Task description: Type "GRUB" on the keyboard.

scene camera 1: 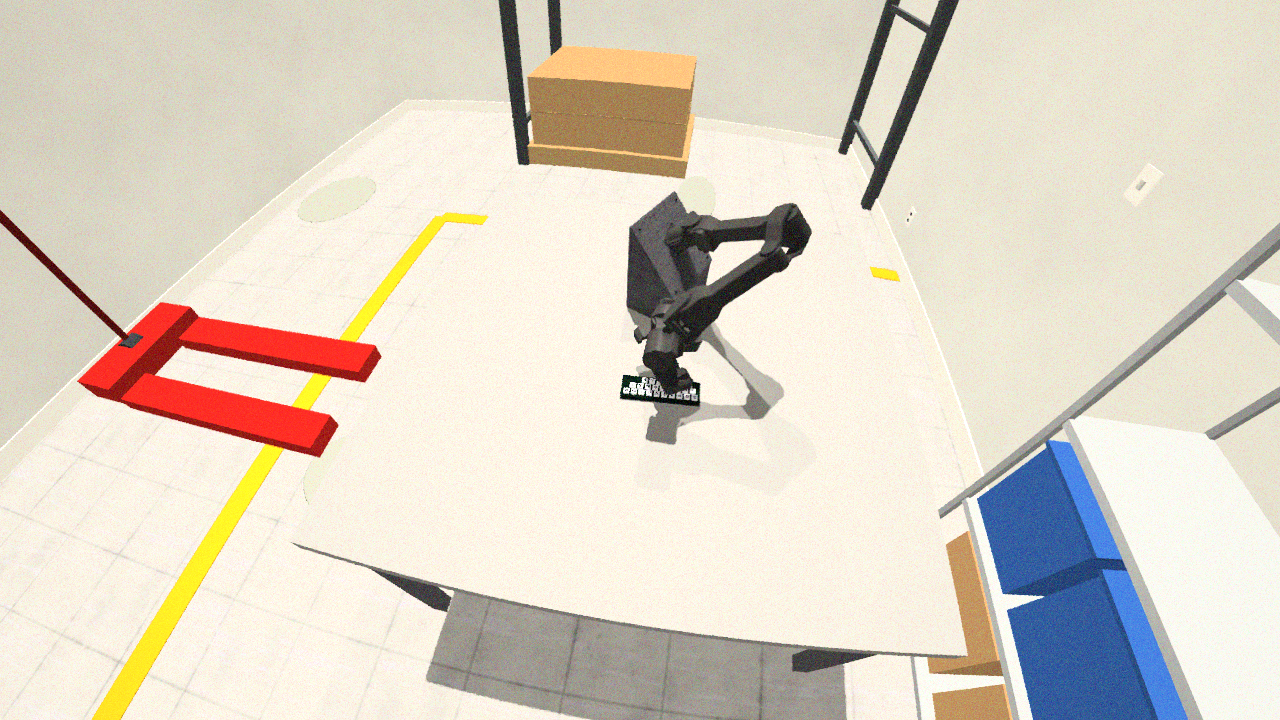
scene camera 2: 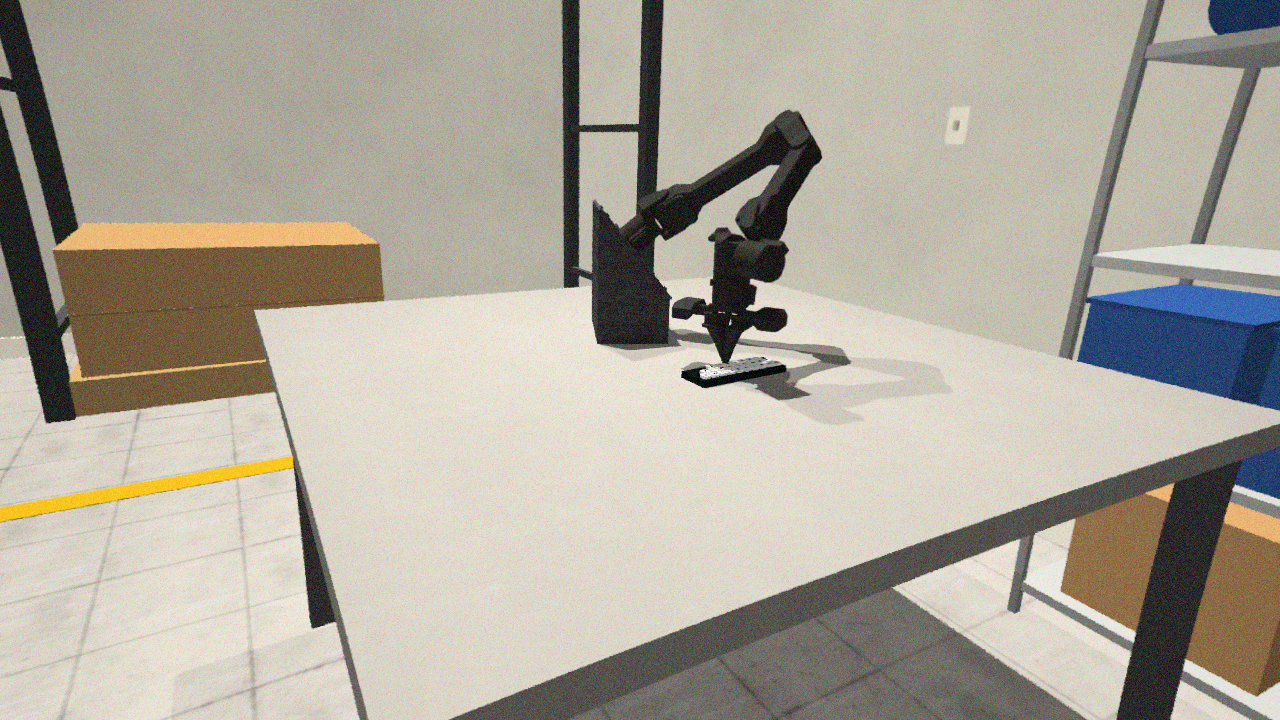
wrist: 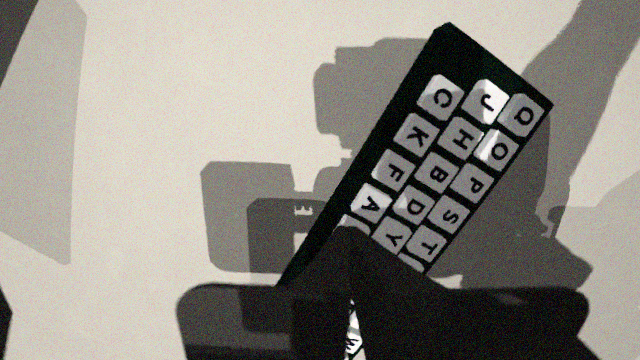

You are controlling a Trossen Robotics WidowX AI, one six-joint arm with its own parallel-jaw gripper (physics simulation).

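Seen in the pictures: gripper, fingertip midpoint: (scene camera 1: 659,380) (scene camera 2: 725,362) (wrist: 345,235); arm's base at its link origin: (scene camera 1: 674,239) (scene camera 2: 627,241).
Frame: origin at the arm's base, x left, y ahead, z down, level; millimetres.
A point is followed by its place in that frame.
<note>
The black keyboard (scene camera 1: 627,384) {x -6, y 353, z 172 mm} (scene camera 2: 697,378) {x -15, y 370, z 172 mm} (wrist: 452,50) {x 147, y 301, z 172 mm} with white letter keys lies on the table in front of the arm's base. It runs diagonally in the wrist view. My gripper (scene camera 1: 673,385) {x 62, y 322, z 166 mm} (scene camera 2: 725,360) {x 62, y 322, z 166 mm} (wrist: 345,235) {x 62, y 322, z 166 mm} is shut and empty, pointing down with its tips at the key tops. Whether they press a key is unclear. In the wrist view the tips cover most of a key (wrist: 353,222) {x 69, y 320, z 167 mm} beside the A key (wrist: 370,202) {x 80, y 319, z 167 mm}; its letter is hidden. The B key (wrist: 437,173) {x 108, y 332, z 167 mm} is readable. The G, R and U keys cannot be made out; the fingers hide part of the keyboard.
The arm's base (scene camera 1: 651,259) {x -31, y 107, z -2 mm} (scene camera 2: 630,295) {x -34, y 111, z 87 mm} stands behind the keyboard on the pale table (scene camera 1: 537,501) {x -86, y 678, z 183 mm} (scene camera 2: 501,501) {x -386, y 656, z 183 mm}. A red pallet jack (scene camera 1: 259,344) is at the left. Cardboard boxes (scene camera 1: 611,102) (scene camera 2: 219,277) stand behind. Blue bins (scene camera 1: 1038,519) (scene camera 2: 1163,344) are on shelving at the right.
</note>
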